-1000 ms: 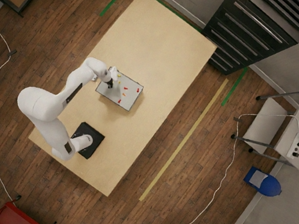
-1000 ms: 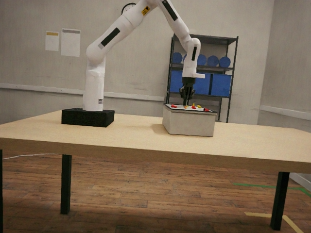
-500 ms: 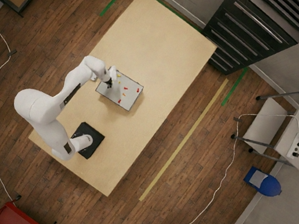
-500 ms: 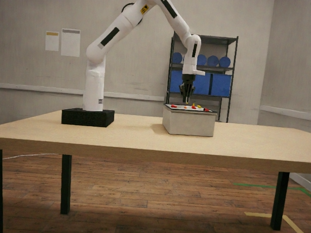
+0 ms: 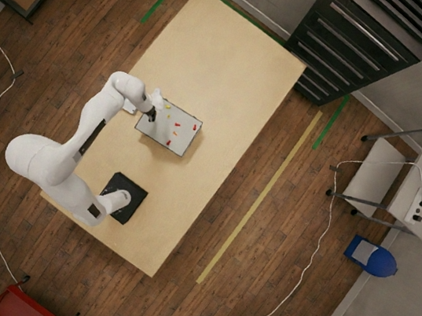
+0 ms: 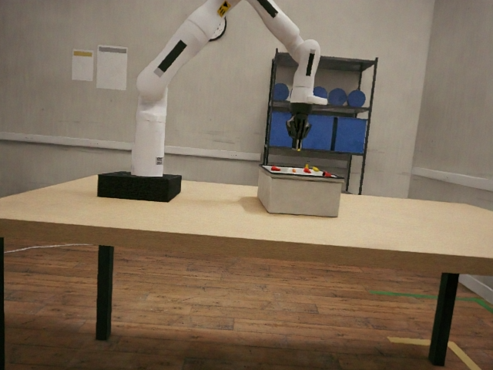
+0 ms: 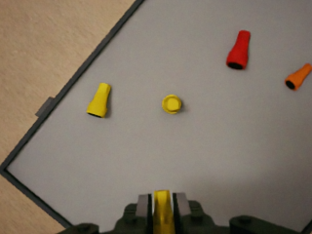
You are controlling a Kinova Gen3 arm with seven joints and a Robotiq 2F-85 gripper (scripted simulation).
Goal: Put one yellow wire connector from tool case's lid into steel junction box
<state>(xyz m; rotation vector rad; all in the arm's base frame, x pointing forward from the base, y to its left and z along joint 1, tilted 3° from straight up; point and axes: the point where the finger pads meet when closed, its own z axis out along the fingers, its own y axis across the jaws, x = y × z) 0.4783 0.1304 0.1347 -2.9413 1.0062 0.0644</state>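
Now: hand 12 cm above the grey tool case, 7 cm to the left of it and 1 cm short of it. Round my hand: orange connector (13 cm to the right, 8 cm below, 1 cm behind).
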